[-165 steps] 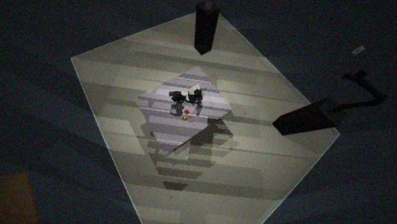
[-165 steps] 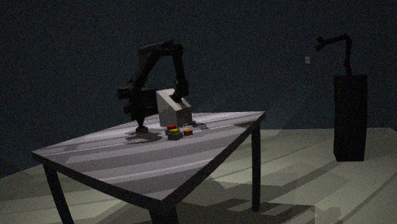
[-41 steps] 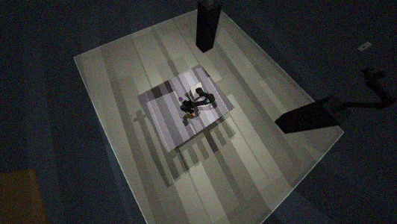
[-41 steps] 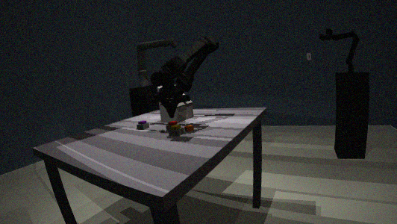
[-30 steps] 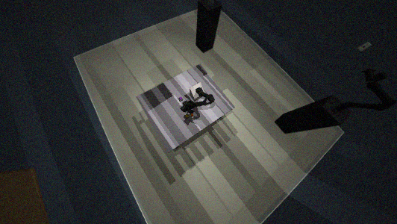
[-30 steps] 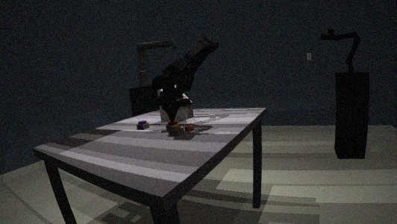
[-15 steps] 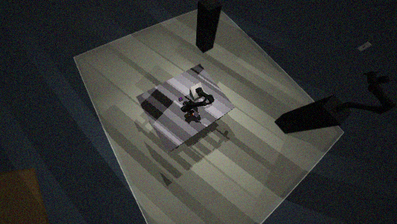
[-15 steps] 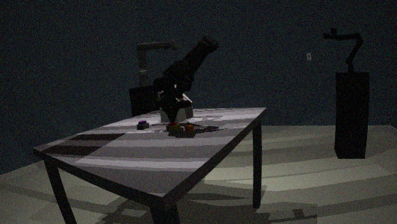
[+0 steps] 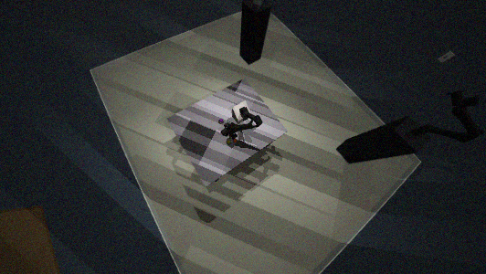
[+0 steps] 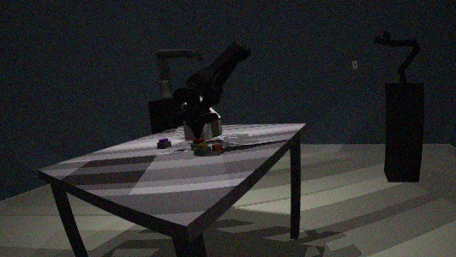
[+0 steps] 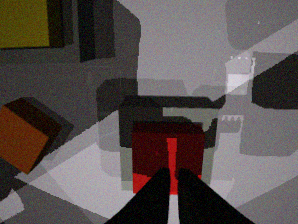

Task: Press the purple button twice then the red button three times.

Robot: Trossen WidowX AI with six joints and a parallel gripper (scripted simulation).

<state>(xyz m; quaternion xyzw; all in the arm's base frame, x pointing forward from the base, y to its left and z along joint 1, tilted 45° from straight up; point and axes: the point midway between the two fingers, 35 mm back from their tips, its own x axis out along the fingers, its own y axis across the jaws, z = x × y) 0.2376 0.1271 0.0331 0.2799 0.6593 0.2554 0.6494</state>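
The red button is 1 cm below my gripper tip. From my gripper tip the other things lie so: orange block 9 cm to the left, 3 cm below, 1 cm ahead; then purple button 20 cm to the right, 1 cm below.
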